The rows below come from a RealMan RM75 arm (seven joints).
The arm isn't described. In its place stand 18 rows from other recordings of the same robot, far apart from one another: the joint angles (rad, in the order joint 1, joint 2, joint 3, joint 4, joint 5, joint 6, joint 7), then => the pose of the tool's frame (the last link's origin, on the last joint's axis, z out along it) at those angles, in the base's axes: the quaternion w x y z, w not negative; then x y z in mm.
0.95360 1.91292 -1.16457 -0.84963 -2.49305 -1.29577 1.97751 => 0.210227 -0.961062 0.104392 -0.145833 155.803 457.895 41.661
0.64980 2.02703 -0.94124 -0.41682 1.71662 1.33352 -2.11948 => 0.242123 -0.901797 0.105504 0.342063 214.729 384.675 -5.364
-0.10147 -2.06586 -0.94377 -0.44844 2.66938 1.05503 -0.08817 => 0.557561 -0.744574 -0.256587 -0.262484 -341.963 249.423 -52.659
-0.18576 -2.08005 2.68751 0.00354 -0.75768 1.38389 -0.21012 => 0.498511 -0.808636 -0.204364 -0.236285 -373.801 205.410 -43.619
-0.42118 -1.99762 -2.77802 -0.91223 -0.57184 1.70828 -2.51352 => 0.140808 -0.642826 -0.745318 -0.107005 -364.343 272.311 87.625
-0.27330 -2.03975 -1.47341 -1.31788 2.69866 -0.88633 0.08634 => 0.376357 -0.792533 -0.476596 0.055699 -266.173 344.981 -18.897
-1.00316 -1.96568 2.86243 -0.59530 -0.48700 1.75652 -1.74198 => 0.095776 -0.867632 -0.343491 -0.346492 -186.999 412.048 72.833
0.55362 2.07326 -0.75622 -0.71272 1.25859 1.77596 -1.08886 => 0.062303 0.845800 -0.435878 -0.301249 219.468 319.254 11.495
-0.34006 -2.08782 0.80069 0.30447 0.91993 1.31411 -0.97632 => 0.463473 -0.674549 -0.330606 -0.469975 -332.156 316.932 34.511
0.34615 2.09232 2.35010 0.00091 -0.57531 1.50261 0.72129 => 0.499743 -0.335694 -0.562541 -0.566670 353.923 277.358 28.861
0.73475 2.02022 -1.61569 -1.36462 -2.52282 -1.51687 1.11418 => 0.022047 0.830662 0.493582 0.256694 123.726 361.434 -22.588
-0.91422 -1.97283 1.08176 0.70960 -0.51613 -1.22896 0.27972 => 0.252185 -0.780526 -0.566577 0.078562 -211.787 440.252 13.237
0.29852 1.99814 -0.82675 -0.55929 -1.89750 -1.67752 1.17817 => 0.097815 -0.940526 0.218706 0.240856 324.207 245.380 4.765
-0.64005 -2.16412 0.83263 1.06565 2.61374 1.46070 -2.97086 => 0.177745 -0.680311 -0.710434 -0.029453 -242.684 368.260 8.423
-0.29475 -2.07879 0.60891 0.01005 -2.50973 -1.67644 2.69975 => 0.681516 -0.541127 -0.197957 -0.451143 -358.588 251.607 63.726
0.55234 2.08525 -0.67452 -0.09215 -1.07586 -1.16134 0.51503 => 0.494890 -0.770711 0.230583 0.328511 304.633 358.281 -17.606
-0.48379 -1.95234 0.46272 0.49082 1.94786 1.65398 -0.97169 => 0.243440 -0.922526 -0.100322 -0.282168 -303.198 317.752 54.417
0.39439 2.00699 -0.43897 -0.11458 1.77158 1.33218 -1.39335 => 0.241510 -0.513048 0.612401 0.550836 354.551 307.598 24.081
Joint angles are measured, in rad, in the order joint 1, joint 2, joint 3, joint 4, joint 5, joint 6, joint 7. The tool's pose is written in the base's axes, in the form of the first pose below.
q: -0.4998, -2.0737, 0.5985, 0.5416, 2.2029, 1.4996, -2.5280
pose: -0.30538 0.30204 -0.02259 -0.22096 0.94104 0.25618 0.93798 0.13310 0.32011
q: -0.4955, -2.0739, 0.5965, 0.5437, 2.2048, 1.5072, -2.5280
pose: -0.30606 0.30017 -0.02221 -0.22280 0.94167 0.25222 0.93676 0.13518 0.32280
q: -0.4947, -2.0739, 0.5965, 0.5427, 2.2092, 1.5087, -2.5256
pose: -0.30656 0.29922 -0.02265 -0.22065 0.94306 0.24892 0.93772 0.13490 0.32012
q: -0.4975, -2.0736, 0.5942, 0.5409, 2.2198, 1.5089, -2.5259
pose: -0.30684 0.29897 -0.02324 -0.21832 0.94498 0.24363 0.93961 0.13613 0.31400
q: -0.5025, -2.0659, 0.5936, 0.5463, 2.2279, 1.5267, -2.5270
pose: -0.30600 0.29971 -0.01950 -0.20457 0.95023 0.23499 0.94251 0.12640 0.30936
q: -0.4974, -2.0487, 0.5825, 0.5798, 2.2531, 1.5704, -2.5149
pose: -0.30928 0.29860 -0.00653 -0.16655 0.95784 0.23411 0.95341 0.09587 0.28605
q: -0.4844, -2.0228, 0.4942, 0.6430, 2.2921, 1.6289, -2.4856
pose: -0.31889 0.29928 0.02286 -0.13791 0.94532 0.29555 0.96235 0.05732 0.26571
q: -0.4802, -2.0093, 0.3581, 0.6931, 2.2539, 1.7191, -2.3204
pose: -0.31570 0.30141 0.05433 -0.00875 0.89833 0.43924 0.94947 -0.13035 0.28552
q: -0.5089, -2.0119, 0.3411, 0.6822, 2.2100, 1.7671, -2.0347
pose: -0.29872 0.30787 0.05596 0.26540 0.80716 0.52731 0.87882 -0.42747 0.21202
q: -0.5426, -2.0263, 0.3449, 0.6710, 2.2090, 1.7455, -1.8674
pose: -0.28762 0.31788 0.04774 0.41771 0.71789 0.55691 0.81010 -0.57181 0.12948
